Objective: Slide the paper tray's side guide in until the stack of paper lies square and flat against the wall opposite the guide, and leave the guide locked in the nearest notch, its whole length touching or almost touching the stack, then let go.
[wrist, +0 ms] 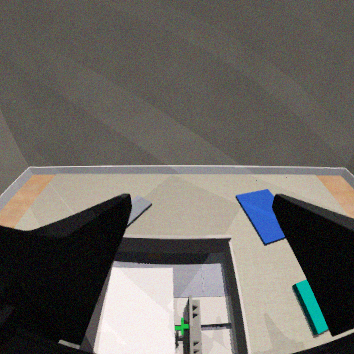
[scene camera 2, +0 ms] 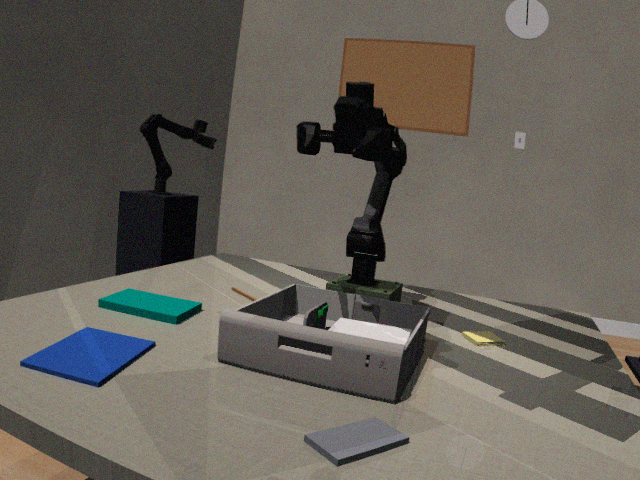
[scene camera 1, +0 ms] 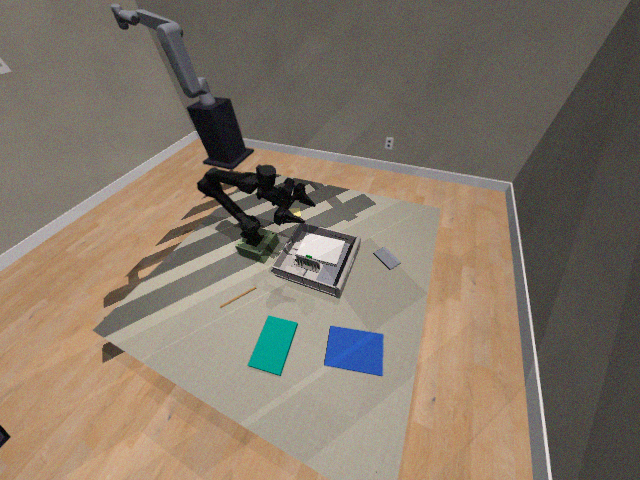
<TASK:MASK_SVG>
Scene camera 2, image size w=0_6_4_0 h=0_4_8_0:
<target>gripper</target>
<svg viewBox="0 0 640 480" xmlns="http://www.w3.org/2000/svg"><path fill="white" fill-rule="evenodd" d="M297 125L297 151L301 154L316 155L320 151L321 142L328 142L333 144L334 153L352 154L352 157L366 161L388 162L392 157L393 133L388 128L372 127L371 130L367 129L365 121L372 116L373 103L367 103L365 99L350 96L338 98L334 105L336 122L333 124L334 131L321 130L318 122L303 121Z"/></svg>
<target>white paper stack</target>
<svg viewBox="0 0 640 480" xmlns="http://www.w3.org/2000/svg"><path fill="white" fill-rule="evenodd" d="M329 329L329 331L405 345L412 332L412 329L340 318Z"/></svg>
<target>grey pad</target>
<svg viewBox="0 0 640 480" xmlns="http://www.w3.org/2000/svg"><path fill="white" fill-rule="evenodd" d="M410 437L380 419L372 417L305 434L304 442L338 467L409 443Z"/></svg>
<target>blue pad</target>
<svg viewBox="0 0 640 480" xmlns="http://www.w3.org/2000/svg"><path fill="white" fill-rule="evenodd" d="M155 341L86 327L20 361L20 366L100 387L155 346Z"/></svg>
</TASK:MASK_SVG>
